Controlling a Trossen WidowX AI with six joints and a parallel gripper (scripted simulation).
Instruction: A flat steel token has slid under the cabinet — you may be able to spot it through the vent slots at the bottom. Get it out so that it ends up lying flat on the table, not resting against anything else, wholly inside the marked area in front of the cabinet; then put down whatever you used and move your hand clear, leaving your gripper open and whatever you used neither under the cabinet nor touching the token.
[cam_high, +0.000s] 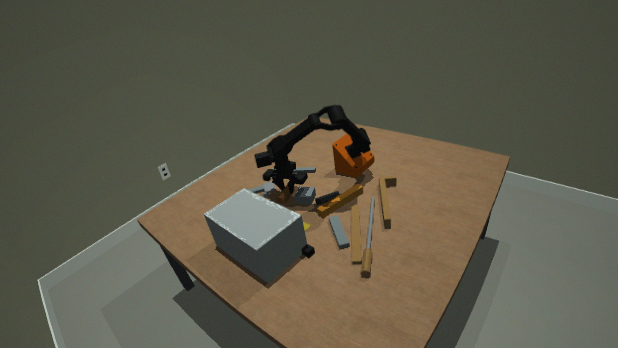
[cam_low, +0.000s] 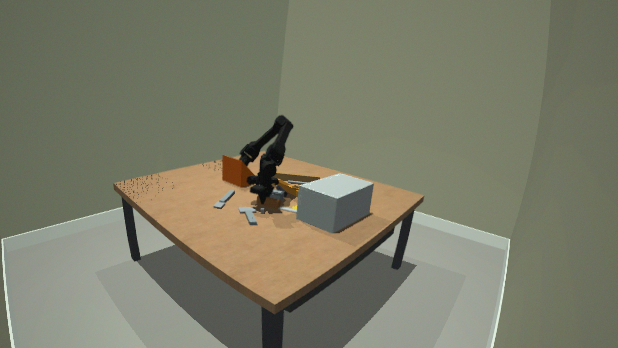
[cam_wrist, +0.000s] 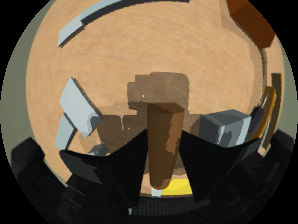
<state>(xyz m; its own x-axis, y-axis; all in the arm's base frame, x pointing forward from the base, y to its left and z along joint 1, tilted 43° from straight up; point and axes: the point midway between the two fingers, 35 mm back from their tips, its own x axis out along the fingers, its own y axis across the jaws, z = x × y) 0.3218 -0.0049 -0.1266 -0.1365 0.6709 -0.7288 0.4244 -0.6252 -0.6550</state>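
My gripper tip is now 9 cm to the right of the grey block, 2 cm past it and 1 cm below it. Also, from my gripper tip: wooden stick (39 cm to the left, 1 cm ahead); orange bar (23 cm to the left, 9 cm behind, 1 cm above); grey t-piece (13 cm to the right, 6 cm ahead).
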